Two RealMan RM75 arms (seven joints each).
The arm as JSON. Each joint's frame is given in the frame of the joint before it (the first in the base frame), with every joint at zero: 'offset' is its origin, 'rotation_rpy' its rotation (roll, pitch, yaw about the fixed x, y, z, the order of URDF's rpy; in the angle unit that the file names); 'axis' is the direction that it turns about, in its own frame. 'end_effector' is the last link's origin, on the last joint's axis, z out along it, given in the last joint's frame.
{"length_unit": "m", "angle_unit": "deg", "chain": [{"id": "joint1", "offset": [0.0, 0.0, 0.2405], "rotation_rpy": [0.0, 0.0, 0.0], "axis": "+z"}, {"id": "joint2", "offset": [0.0, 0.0, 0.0], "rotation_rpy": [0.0, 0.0, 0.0], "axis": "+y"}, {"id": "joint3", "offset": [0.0, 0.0, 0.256], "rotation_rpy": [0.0, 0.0, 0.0], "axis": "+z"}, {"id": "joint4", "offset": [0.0, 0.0, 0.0], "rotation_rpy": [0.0, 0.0, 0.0], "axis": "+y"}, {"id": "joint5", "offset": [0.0, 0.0, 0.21], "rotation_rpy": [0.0, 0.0, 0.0], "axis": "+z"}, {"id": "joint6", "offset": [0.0, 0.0, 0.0], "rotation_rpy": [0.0, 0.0, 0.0], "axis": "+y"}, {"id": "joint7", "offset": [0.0, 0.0, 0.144], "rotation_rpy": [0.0, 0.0, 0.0], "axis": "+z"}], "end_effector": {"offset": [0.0, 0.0, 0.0], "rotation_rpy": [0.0, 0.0, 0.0]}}
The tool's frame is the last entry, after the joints.
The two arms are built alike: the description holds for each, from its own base.
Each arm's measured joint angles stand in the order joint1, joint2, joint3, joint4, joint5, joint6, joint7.
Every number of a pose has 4 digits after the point.
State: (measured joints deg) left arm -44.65 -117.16 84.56 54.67 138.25 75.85 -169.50; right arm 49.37 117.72 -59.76 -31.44 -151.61 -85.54 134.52
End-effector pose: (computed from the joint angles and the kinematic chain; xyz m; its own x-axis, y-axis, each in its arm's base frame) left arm -0.1758 0.3817 -0.0504 0.4334 0.9004 -0.0381 0.8272 -0.4142 -0.3798; right arm 0.2465 0.3502 -0.0458 0.5093 -0.7933 0.3337 -0.7849 -0.5872 -0.1978
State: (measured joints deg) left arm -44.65 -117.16 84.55 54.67 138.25 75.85 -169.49; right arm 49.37 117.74 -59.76 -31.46 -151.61 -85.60 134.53
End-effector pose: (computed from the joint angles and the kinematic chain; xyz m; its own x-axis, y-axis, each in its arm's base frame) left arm -0.1758 0.3817 -0.0504 0.4335 0.9004 -0.0380 0.8272 -0.4143 -0.3797; right arm 0.2464 0.3501 -0.0459 0.5092 -0.7931 0.3342 -0.7852 -0.5871 -0.1970
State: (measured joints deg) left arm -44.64 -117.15 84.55 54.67 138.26 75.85 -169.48; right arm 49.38 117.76 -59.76 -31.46 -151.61 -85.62 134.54
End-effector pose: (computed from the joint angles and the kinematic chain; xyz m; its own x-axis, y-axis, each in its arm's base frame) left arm -0.1760 0.3817 -0.0503 0.4335 0.9004 -0.0381 0.8270 -0.4143 -0.3800; right arm 0.2463 0.3500 -0.0460 0.5092 -0.7930 0.3345 -0.7853 -0.5871 -0.1965
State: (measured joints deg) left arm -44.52 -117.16 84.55 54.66 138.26 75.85 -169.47; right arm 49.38 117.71 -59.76 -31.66 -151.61 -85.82 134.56
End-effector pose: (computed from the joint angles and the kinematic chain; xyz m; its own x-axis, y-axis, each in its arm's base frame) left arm -0.1768 0.3813 -0.0504 0.4316 0.9012 -0.0383 0.8279 -0.4126 -0.3799; right arm 0.2459 0.3503 -0.0452 0.5100 -0.7924 0.3347 -0.7847 -0.5880 -0.1965
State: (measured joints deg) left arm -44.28 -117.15 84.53 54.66 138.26 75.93 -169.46; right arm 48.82 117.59 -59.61 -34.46 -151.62 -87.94 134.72
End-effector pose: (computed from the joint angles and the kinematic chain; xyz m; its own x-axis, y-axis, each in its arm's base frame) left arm -0.1784 0.3805 -0.0503 0.4273 0.9032 -0.0392 0.8298 -0.4091 -0.3797; right arm 0.2421 0.3520 -0.0379 0.5191 -0.7878 0.3315 -0.7795 -0.5955 -0.1945
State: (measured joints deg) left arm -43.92 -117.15 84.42 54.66 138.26 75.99 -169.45; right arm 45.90 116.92 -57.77 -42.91 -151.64 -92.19 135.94
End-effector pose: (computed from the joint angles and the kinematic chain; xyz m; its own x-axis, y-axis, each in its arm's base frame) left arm -0.1809 0.3794 -0.0501 0.4207 0.9064 -0.0386 0.8331 -0.4028 -0.3790; right arm 0.2405 0.3570 -0.0117 0.5223 -0.8068 0.2760 -0.7819 -0.5823 -0.2225
